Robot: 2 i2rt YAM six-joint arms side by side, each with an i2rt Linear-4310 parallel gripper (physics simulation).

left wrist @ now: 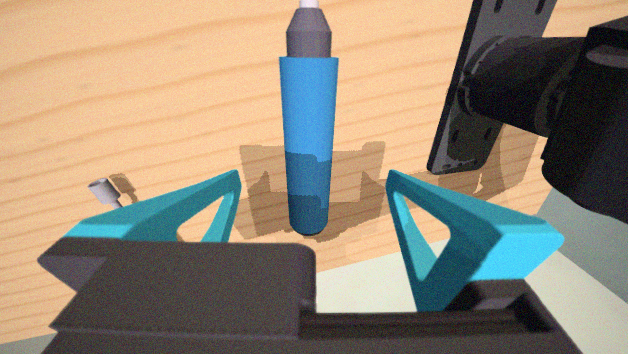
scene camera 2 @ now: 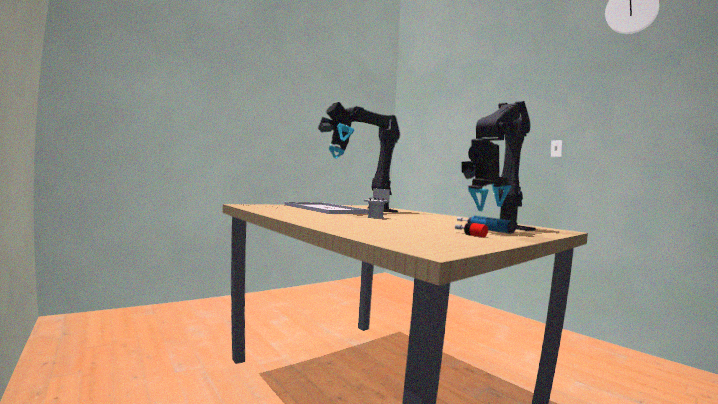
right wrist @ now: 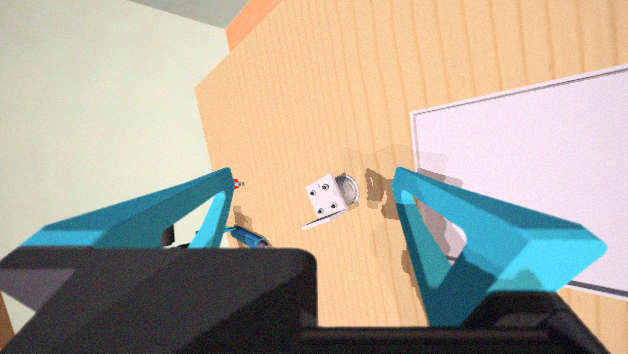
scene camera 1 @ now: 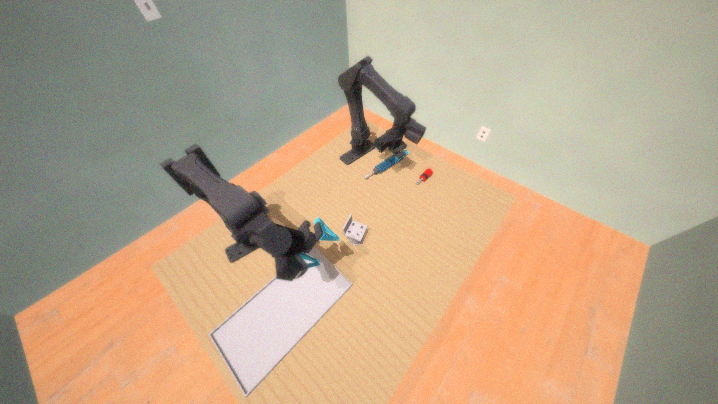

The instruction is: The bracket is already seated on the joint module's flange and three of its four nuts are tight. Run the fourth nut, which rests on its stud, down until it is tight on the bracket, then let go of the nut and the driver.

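Seen in the pictures: left gripper, fingertip midpoint: (left wrist: 313,177) (scene camera 2: 490,208) (right wrist: 234,243) (scene camera 1: 389,156); right gripper, fingertip midpoint: (scene camera 2: 338,149) (right wrist: 313,176) (scene camera 1: 329,251); left arm's base, link origin: (left wrist: 483,76) (scene camera 1: 358,152).
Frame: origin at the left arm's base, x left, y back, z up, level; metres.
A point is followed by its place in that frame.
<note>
The blue driver (scene camera 1: 389,163) {x 0.039, y -0.186, z 0.034 m} (scene camera 2: 489,223) {x 0.059, y -0.192, z 0.024 m} (left wrist: 309,110) {x 0.010, y -0.172, z 0.041 m} (right wrist: 248,236) {x 0.026, y -0.188, z 0.031 m} lies on its side on the table. My left gripper (scene camera 2: 490,207) {x 0.044, y -0.175, z 0.070 m} (left wrist: 313,177) {x 0.044, y -0.175, z 0.070 m} is open and empty just above its handle, one finger on each side, apart from it. The pale bracket (scene camera 1: 356,230) {x -0.326, y -0.372, z 0.066 m} (right wrist: 327,196) {x -0.335, y -0.373, z 0.066 m} sits on the grey joint module (scene camera 2: 376,210) {x -0.303, y -0.383, z 0.030 m} (right wrist: 348,189) {x -0.354, y -0.379, z 0.029 m}, its tab upright. Four dark nut or stud spots show on the bracket in the right wrist view; how far each nut is down is too small to tell. My right gripper (scene camera 1: 327,251) {x -0.489, y -0.456, z 0.259 m} (scene camera 2: 340,145) {x -0.489, y -0.456, z 0.259 m} (right wrist: 313,176) {x -0.489, y -0.456, z 0.259 m} is open and empty, high above the table near the bracket.
A red screwdriver (scene camera 1: 425,175) {x 0.108, y -0.349, z 0.032 m} (scene camera 2: 477,230) {x 0.144, y -0.357, z 0.018 m} lies near the blue driver; its metal socket tip (left wrist: 103,191) {x 0.065, y -0.343, z 0.022 m} shows in the left wrist view. A shallow white tray (scene camera 1: 281,321) {x -0.706, y -0.437, z 0.004 m} (right wrist: 525,150) {x -0.579, y -0.443, z 0.004 m} lies beside the joint module. An arm's black base plate (left wrist: 455,125) {x 0.042, y -0.024, z 0.010 m} stands beside the blue driver.
</note>
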